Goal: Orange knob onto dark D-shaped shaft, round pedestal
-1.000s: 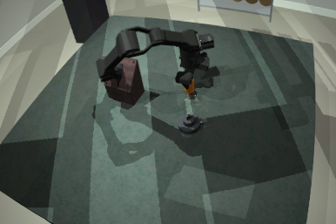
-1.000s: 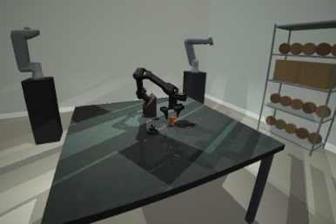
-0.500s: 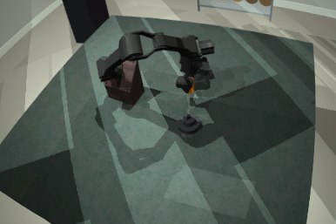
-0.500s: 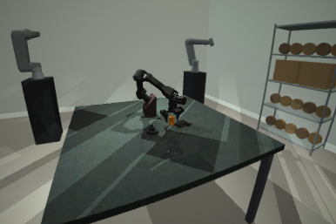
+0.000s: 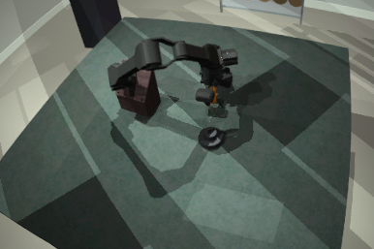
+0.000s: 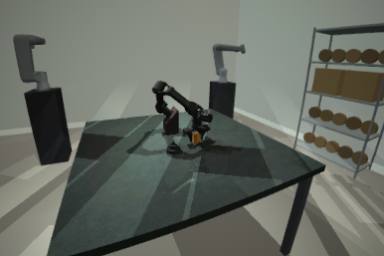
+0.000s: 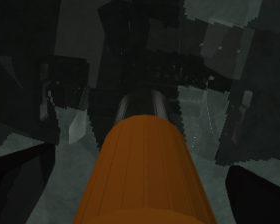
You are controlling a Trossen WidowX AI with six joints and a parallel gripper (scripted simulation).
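The orange knob lies 20 mm above my gripper tip. From my gripper tip the other things lie so: round pedestal: 60 mm ahead, 180 mm to the right, 20 mm above.
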